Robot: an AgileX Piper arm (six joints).
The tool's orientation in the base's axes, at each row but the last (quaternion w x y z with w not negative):
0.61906 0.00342 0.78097 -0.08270
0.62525 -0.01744 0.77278 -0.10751
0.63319 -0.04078 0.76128 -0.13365
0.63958 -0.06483 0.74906 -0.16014
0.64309 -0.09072 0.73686 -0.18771
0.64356 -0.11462 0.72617 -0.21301
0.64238 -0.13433 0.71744 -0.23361
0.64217 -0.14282 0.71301 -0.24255
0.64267 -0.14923 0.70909 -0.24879
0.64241 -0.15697 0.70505 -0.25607
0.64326 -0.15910 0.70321 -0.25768
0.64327 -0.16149 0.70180 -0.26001
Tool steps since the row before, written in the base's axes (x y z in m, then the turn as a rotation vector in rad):
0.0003 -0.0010 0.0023 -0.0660 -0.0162 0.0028
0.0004 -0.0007 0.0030 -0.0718 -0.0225 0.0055
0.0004 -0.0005 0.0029 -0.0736 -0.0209 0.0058
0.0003 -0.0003 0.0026 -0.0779 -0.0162 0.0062
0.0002 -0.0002 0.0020 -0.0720 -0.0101 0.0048
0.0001 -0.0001 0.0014 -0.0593 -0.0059 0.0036
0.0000 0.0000 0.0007 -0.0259 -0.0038 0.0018
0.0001 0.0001 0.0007 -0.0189 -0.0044 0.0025
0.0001 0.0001 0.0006 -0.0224 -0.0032 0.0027
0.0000 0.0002 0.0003 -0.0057 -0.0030 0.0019
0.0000 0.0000 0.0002 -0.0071 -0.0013 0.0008
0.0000 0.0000 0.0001 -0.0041 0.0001 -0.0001
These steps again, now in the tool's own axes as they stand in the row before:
-0.0022 -0.0012 -0.0001 0.0143 -0.0234 -0.0622
-0.0029 -0.0012 -0.0001 0.0140 -0.0307 -0.0675
-0.0027 -0.0012 0.0000 0.0136 -0.0295 -0.0695
-0.0024 -0.0011 0.0000 0.0126 -0.0256 -0.0745
-0.0018 -0.0009 0.0000 0.0107 -0.0189 -0.0696
-0.0012 -0.0007 0.0000 0.0080 -0.0132 -0.0577
-0.0006 -0.0004 0.0000 0.0039 -0.0069 -0.0250
-0.0007 -0.0003 0.0000 0.0027 -0.0071 -0.0180
-0.0006 -0.0002 0.0001 0.0023 -0.0066 -0.0217
-0.0004 0.0000 0.0000 0.0008 -0.0041 -0.0052
-0.0002 -0.0001 0.0000 0.0009 -0.0023 -0.0068
-0.0001 -0.0001 0.0000 0.0005 -0.0003 -0.0041

